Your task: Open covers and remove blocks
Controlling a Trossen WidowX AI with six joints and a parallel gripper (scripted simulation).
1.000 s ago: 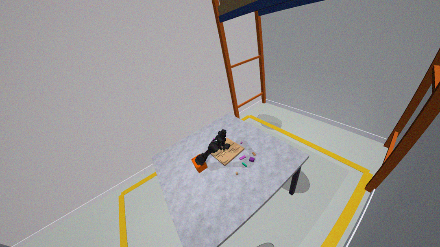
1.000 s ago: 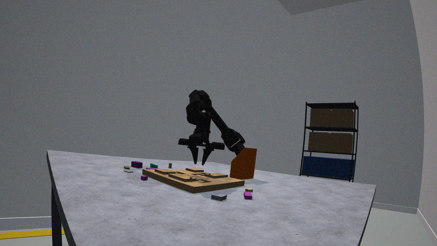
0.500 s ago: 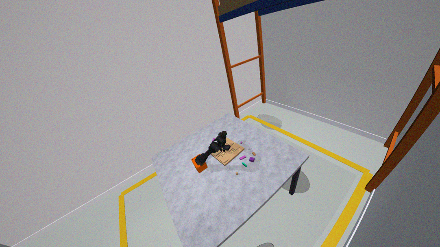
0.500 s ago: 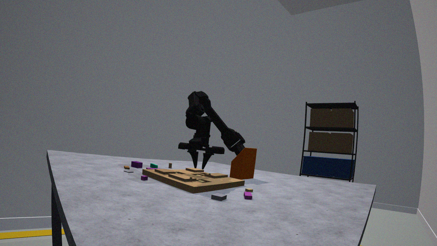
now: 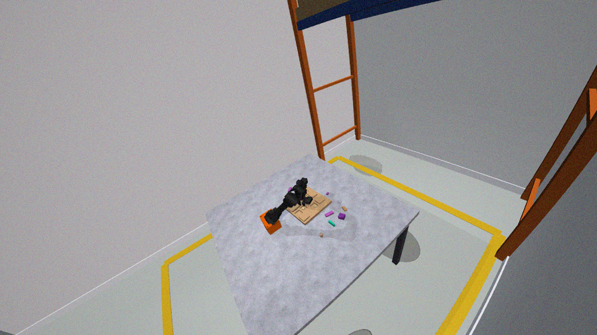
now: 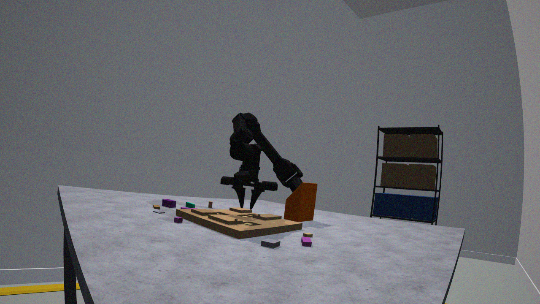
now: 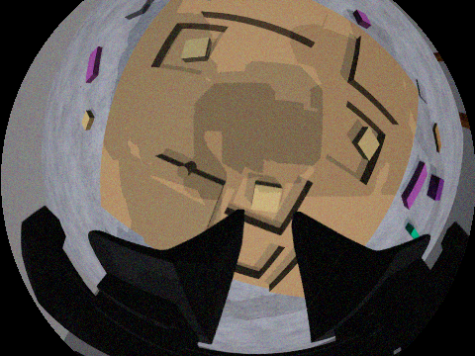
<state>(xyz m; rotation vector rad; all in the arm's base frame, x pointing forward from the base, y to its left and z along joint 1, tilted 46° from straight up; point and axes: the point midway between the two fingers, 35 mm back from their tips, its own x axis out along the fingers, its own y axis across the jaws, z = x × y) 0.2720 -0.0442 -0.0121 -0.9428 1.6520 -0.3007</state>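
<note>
The tan puzzle board lies 5 cm ahead of my gripper tip and 3 cm below it.
</note>
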